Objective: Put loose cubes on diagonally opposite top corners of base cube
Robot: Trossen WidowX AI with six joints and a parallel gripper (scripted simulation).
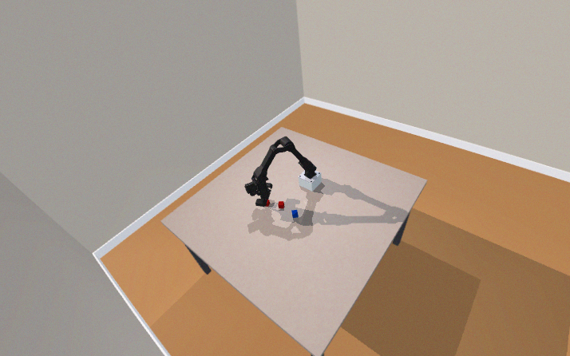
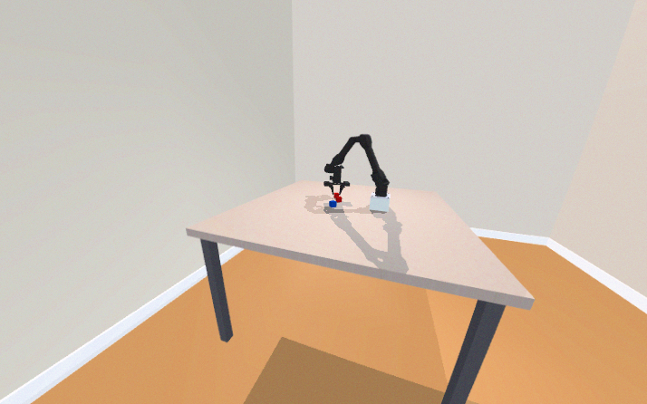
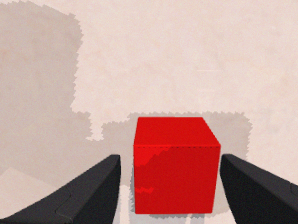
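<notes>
Right now the blue cube is 210 mm to the left of my gripper tip and 70 mm behind it.
</notes>
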